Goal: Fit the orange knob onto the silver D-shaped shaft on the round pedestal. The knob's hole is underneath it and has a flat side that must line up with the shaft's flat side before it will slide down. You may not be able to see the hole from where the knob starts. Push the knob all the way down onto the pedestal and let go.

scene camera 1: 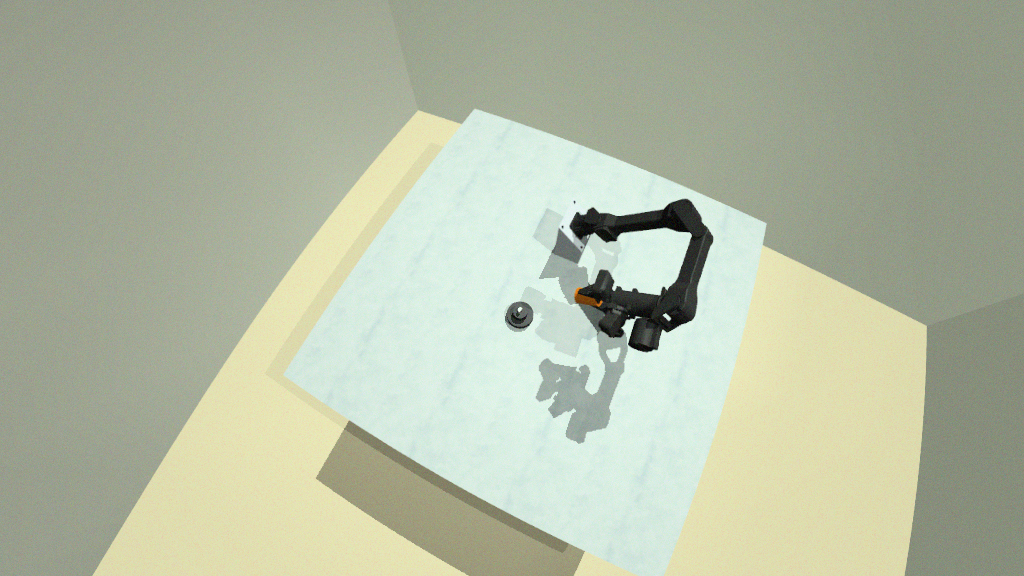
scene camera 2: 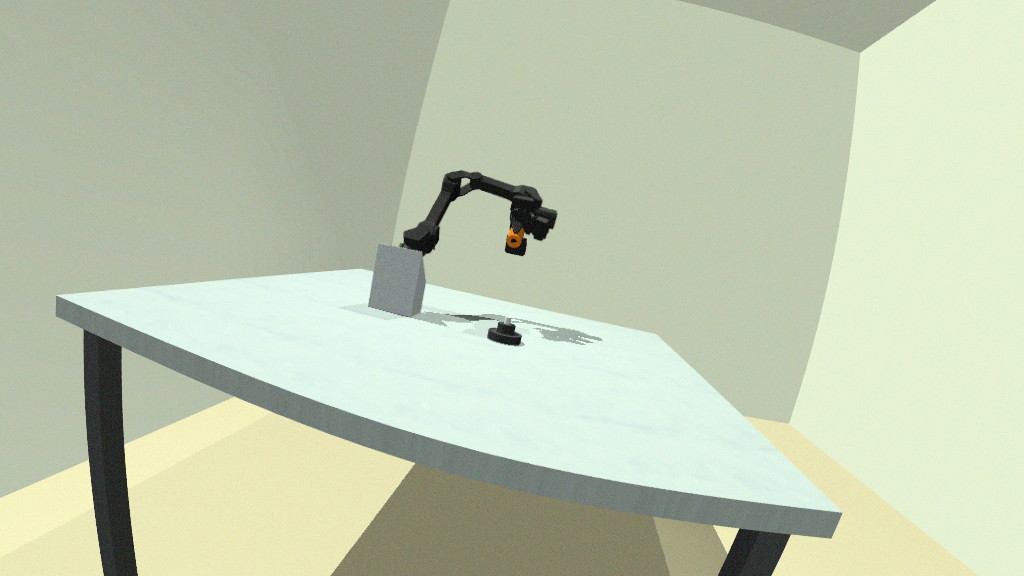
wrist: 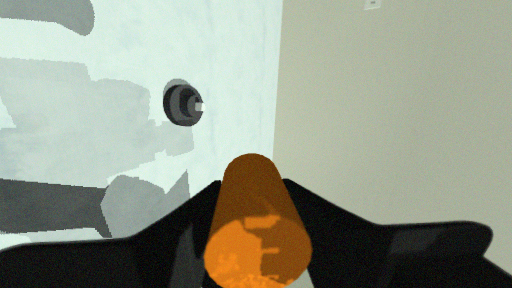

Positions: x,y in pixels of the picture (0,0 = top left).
Scene:
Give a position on a round dark pedestal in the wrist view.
183,105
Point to an orange knob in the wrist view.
256,228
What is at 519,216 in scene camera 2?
My gripper.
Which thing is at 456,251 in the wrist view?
My gripper.

